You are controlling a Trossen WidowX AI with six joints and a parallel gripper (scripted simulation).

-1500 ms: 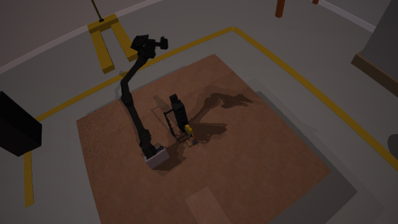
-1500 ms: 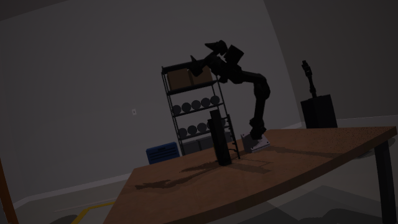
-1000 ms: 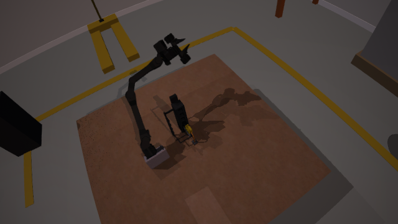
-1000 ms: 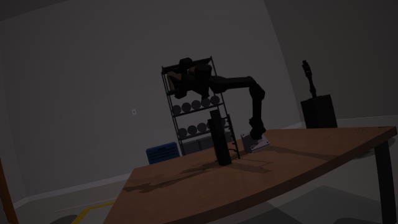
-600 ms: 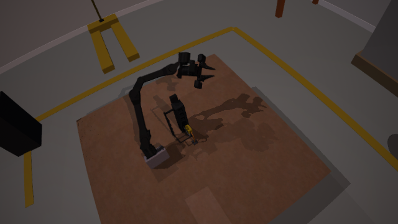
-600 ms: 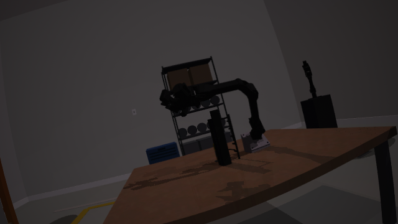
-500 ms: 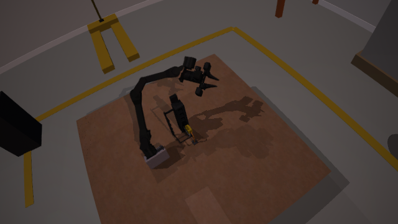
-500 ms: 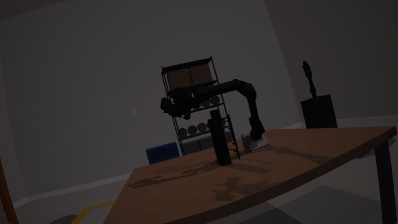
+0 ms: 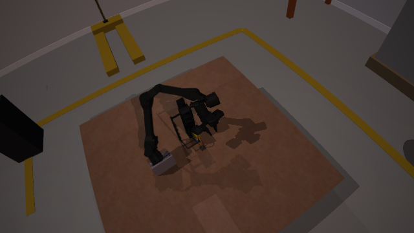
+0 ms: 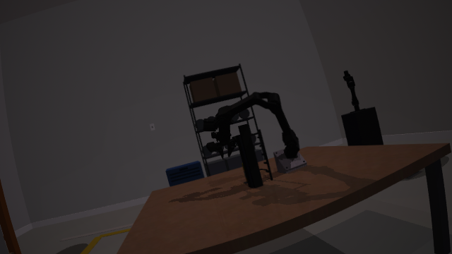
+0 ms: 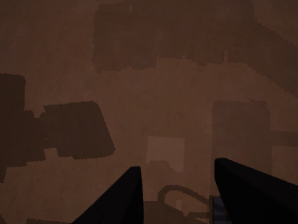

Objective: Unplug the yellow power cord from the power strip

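Right now the yellow plug is 9 cm behind my gripper tip, 10 cm to the left of it and 5 cm below it. Round my gripper tip: dark upright block (9 cm behind, 20 cm to the left, 1 cm below).
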